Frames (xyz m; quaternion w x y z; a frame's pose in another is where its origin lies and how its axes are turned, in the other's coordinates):
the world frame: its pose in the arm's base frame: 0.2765 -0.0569 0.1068 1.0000 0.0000 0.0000 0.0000
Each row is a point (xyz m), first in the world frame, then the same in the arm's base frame.
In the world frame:
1: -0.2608 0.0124 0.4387
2: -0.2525 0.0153 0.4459
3: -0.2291 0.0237 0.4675
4: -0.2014 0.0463 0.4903
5: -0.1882 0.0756 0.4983
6: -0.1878 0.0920 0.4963
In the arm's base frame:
1: 0.0157 -0.0445 0.5455
2: 0.0240 -0.0416 0.5527
3: 0.0474 -0.0332 0.5743
4: 0.0751 -0.0106 0.5971
5: 0.0883 0.0187 0.6051
6: 0.0887 0.0351 0.6031

